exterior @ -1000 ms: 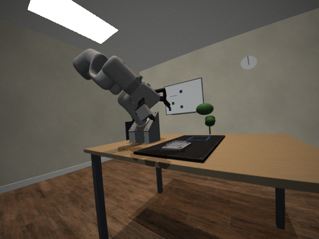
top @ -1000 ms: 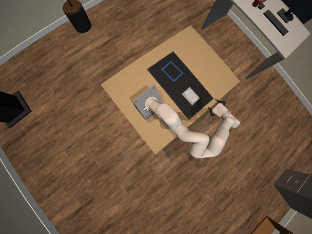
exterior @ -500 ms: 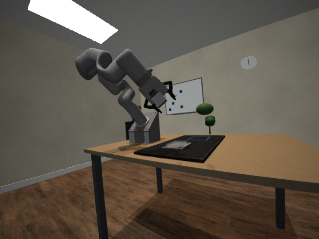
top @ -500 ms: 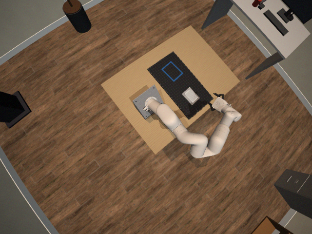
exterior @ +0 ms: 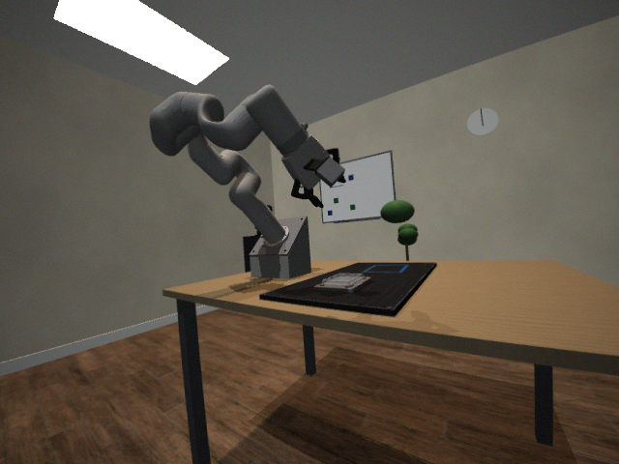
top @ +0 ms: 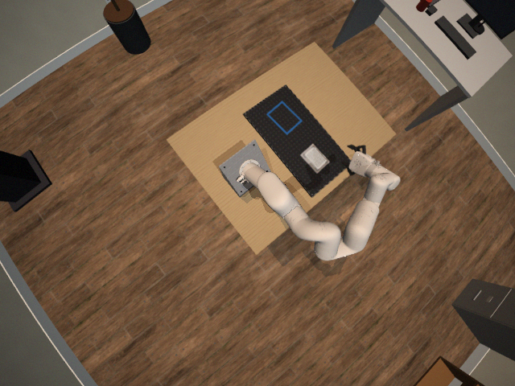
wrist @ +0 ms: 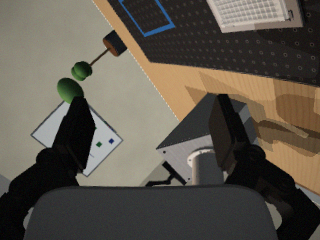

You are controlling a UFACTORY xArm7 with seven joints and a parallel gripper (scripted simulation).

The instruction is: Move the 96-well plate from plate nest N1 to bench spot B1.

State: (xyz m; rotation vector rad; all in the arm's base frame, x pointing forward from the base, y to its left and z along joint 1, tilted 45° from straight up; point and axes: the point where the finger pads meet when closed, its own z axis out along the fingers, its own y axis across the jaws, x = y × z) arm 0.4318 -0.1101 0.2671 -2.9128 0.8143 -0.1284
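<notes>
Right now the white 96-well plate is 20 mm behind my hand, 90 mm to the left of it and 250 mm below it. Also, from my hand: grey plate nest N1: 20 mm behind, 90 mm to the left, 270 mm below.
</notes>
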